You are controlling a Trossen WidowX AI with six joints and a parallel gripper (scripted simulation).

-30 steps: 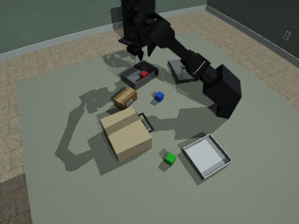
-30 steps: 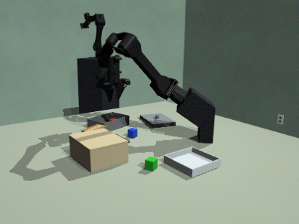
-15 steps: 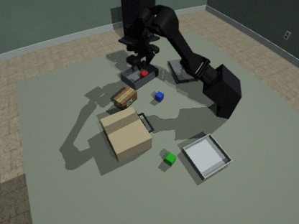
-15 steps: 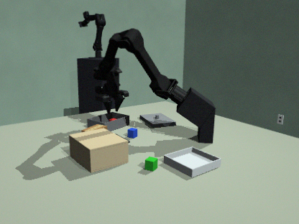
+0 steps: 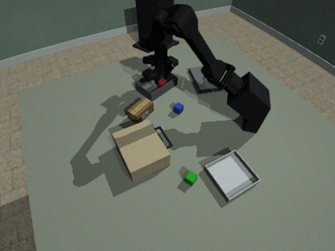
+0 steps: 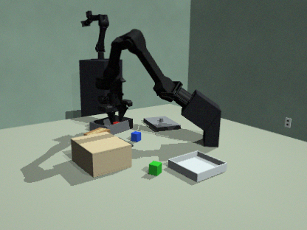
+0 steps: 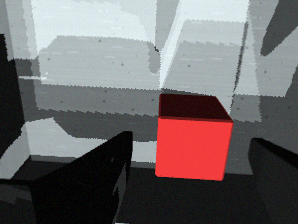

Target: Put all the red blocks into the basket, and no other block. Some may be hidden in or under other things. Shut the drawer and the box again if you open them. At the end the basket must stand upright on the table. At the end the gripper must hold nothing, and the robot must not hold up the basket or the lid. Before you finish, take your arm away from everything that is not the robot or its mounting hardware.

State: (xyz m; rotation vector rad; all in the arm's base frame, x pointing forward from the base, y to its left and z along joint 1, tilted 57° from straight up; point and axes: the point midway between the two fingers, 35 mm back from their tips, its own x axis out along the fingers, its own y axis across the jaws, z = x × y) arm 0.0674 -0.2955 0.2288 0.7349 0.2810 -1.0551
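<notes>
Now: the shallow tray 500 mm to the left of my hand, 230 mm ahead of it and 60 mm below it. Also, from my hand: blue block 160 mm to the left, 80 mm ahead, 50 mm below; knobbed lid 200 mm behind, 150 mm to the left, 60 mm below; brown box 200 mm ahead, 40 mm to the left, 40 mm below.
</notes>
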